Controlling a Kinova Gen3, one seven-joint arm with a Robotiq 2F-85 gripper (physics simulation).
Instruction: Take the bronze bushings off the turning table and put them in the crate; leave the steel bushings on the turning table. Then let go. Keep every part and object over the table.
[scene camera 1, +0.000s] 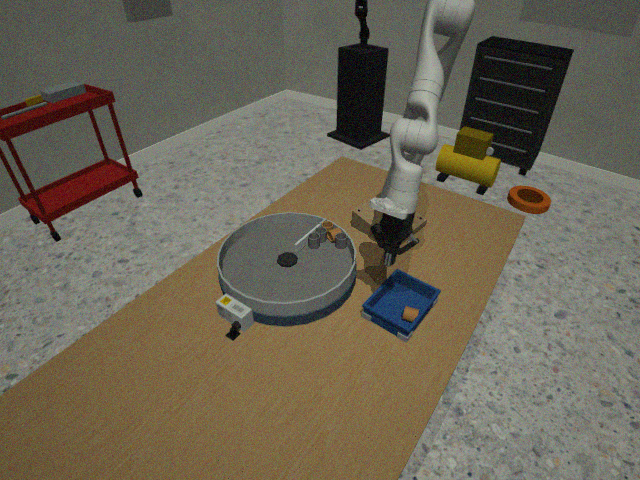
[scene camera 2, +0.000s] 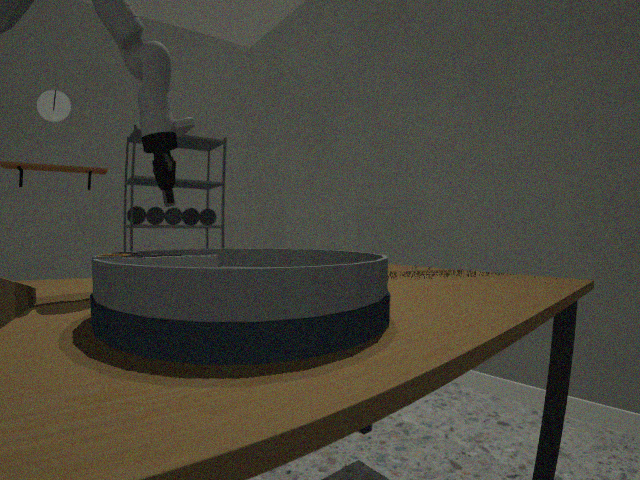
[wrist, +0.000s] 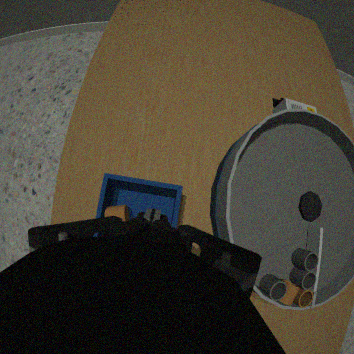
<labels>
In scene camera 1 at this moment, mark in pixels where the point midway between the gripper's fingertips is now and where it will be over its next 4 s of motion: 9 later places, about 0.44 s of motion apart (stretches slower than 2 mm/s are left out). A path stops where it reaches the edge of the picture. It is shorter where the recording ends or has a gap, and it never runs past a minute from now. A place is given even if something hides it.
The gripper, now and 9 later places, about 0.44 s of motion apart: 388, 264; 381, 257; 371, 249; 360, 241; 338, 236; 322, 237; 309, 239; 316, 234; 315, 224; 322, 206
</labels>
